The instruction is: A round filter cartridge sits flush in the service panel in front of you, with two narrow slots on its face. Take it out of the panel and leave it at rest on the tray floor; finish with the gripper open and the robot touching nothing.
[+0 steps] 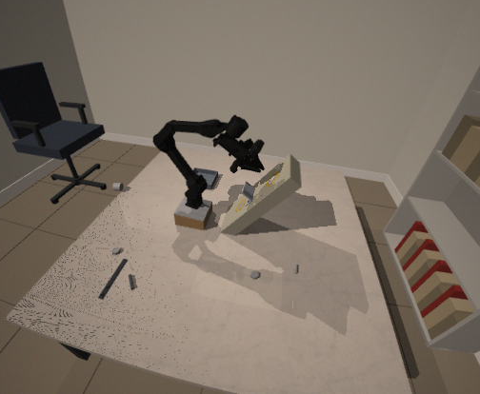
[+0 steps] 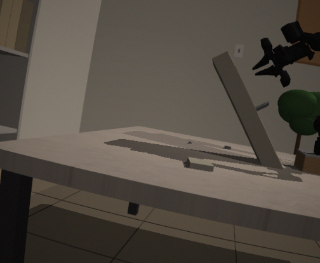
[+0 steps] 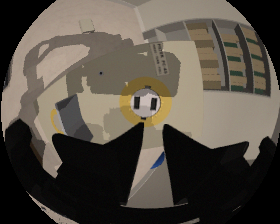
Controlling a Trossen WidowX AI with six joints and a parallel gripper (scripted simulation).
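My gripper tip is 60 mm short of the round filter cartridge, 20 mm to the right of it and 50 mm above it. From my gripper tip the other things lie so: grey tray: 400 mm behind, 220 mm to the left, 310 mm below; small peg: 230 mm ahead, 160 mm to the right, 310 mm below; grey flap: 40 mm behind, 140 mm below.
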